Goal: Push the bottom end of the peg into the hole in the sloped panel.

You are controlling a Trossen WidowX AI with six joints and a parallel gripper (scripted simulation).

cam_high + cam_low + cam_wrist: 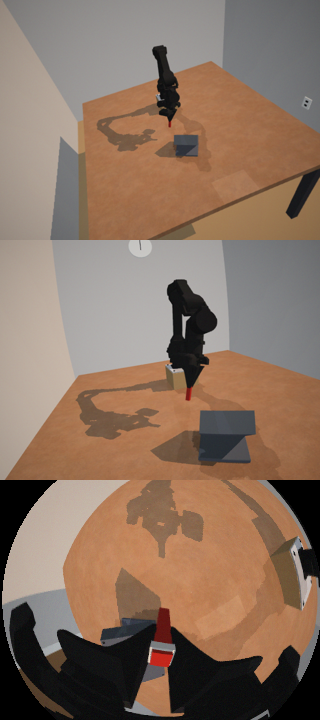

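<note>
The grey sloped panel is 13 cm ahead of my gripper tip, 6 cm to the left of it and 6 cm below it. Round my gripper tip: red peg 2 cm above.
</note>
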